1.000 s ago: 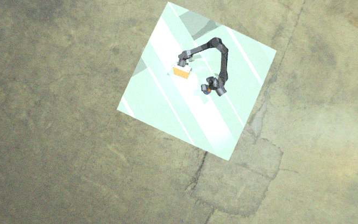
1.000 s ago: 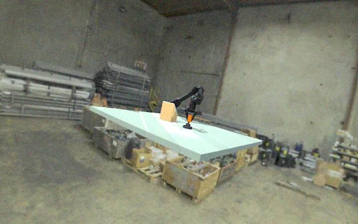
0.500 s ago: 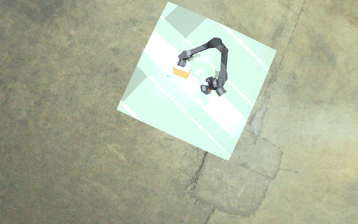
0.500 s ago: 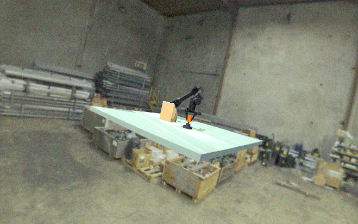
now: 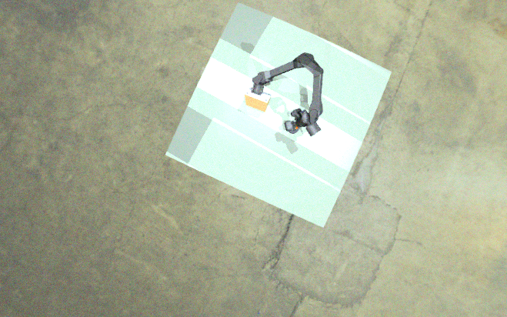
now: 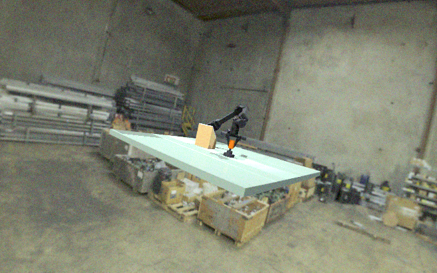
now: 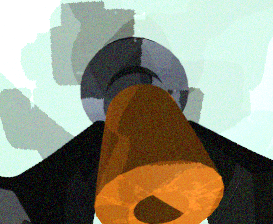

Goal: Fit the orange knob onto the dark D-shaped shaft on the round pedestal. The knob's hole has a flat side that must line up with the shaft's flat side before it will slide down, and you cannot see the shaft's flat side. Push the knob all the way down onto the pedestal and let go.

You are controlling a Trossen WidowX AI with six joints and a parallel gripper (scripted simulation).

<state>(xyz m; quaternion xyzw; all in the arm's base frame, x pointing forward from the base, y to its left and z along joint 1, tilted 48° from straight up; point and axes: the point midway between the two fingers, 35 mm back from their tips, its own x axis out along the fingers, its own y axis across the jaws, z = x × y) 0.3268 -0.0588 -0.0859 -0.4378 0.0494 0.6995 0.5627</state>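
My gripper tip is now 20 mm below the orange knob. From my gripper tip the other things lie so: round pedestal: 40 mm below.
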